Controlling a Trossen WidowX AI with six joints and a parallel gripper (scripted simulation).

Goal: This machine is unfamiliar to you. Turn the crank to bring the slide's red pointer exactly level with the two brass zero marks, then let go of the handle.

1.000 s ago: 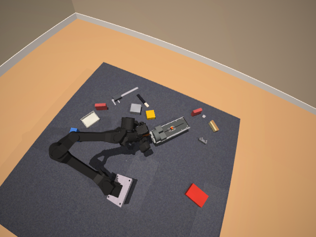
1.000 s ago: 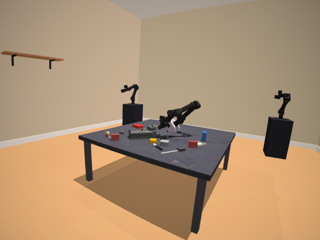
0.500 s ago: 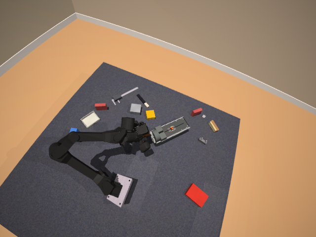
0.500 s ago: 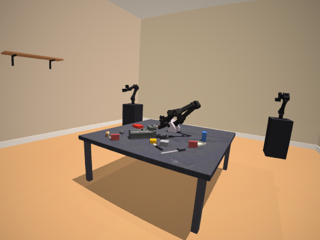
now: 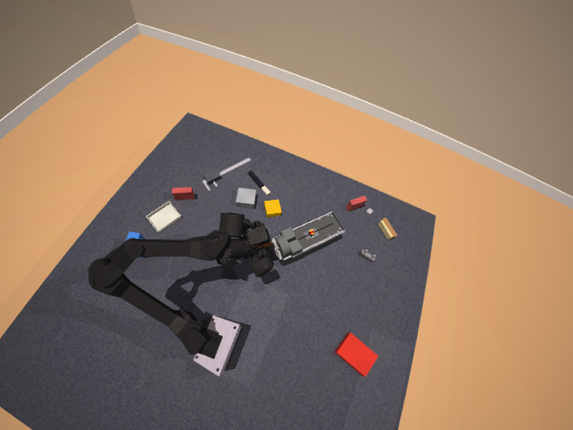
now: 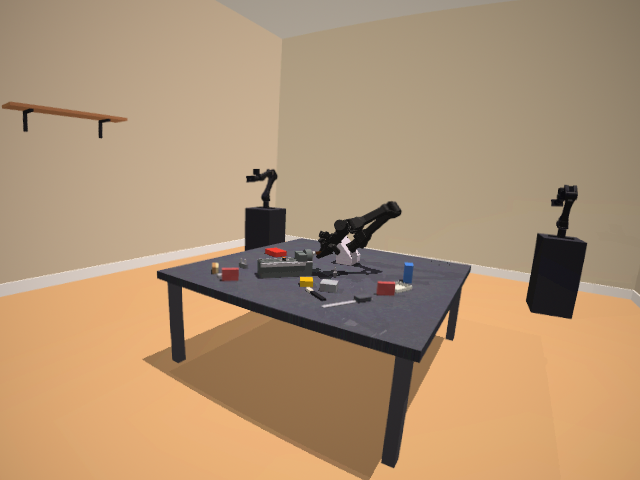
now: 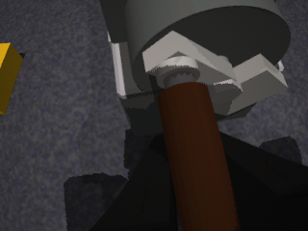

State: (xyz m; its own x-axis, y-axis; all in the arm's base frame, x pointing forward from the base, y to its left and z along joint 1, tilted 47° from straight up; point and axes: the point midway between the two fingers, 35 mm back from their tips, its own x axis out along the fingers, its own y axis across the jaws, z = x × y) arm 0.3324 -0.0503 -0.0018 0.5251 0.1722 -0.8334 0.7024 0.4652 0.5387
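Right now the brown crank handle is 3 cm above my gripper tip, 1 cm to the left of it and 1 cm behind it. Round my gripper tip: grey block 19 cm ahead, 15 cm to the left, 7 cm below; yellow block 19 cm ahead, 7 cm below, 4 cm to the left; red pointer 13 cm to the right, 10 cm ahead.
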